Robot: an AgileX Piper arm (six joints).
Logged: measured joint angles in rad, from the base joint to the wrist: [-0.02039, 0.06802, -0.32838, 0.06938, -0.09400, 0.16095]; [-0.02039, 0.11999, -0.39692, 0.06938, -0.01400, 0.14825]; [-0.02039, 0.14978, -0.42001, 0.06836, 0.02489, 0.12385]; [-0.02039, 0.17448, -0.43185, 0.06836, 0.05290, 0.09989]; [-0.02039, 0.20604, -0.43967, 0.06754, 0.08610, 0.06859]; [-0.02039, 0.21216, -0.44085, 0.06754, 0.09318, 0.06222]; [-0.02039, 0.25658, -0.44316, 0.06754, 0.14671, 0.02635]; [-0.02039, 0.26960, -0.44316, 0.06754, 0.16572, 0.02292]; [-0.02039, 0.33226, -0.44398, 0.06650, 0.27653, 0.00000]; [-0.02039, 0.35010, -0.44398, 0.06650, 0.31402, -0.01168]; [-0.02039, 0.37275, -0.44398, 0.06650, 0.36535, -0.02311]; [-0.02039, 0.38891, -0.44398, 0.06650, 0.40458, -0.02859]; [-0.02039, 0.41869, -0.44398, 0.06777, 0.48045, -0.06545]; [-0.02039, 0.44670, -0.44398, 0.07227, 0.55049, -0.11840]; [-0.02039, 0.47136, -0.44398, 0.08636, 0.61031, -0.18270]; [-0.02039, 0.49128, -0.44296, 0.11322, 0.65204, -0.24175]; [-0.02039, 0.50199, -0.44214, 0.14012, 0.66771, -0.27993]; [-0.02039, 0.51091, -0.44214, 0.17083, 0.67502, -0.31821]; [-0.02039, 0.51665, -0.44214, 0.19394, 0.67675, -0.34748]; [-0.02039, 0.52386, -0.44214, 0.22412, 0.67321, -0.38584]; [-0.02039, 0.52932, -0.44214, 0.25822, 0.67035, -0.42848]
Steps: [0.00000, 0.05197, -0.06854, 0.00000, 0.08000, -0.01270]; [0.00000, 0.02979, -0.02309, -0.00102, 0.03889, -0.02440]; [0.00000, 0.02470, -0.01184, 0.00000, 0.02801, -0.02396]; [0.00000, 0.03156, -0.00782, -0.00082, 0.03320, -0.03130]; [0.00000, 0.00612, -0.00118, 0.00000, 0.00708, -0.00637]; [0.00000, 0.04442, -0.00231, 0.00000, 0.05353, -0.03587]; [0.00000, 0.01302, 0.00000, 0.00000, 0.01901, -0.00343]; [0.00000, 0.06266, -0.00082, -0.00104, 0.11081, -0.02292]; [0.00000, 0.01784, 0.00000, 0.00000, 0.03749, -0.01168]; [0.00000, 0.02265, 0.00000, 0.00000, 0.05133, -0.01143]; [0.00000, 0.01616, 0.00000, 0.00000, 0.03923, -0.00548]; [0.00000, 0.02978, 0.00000, 0.00127, 0.07587, -0.03686]; [0.00000, 0.02801, 0.00000, 0.00450, 0.07004, -0.05295]; [0.00000, 0.02466, 0.00000, 0.01409, 0.05982, -0.06430]; [0.00000, 0.01992, 0.00102, 0.02686, 0.04173, -0.05905]; [0.00000, 0.01071, 0.00082, 0.02690, 0.01567, -0.03818]; [0.00000, 0.00892, 0.00000, 0.03071, 0.00731, -0.03828]; [0.00000, 0.00574, 0.00000, 0.02311, 0.00173, -0.02927]; [0.00000, 0.00721, 0.00000, 0.03018, -0.00354, -0.03836]; [0.00000, 0.00546, 0.00000, 0.03410, -0.00286, -0.04264]
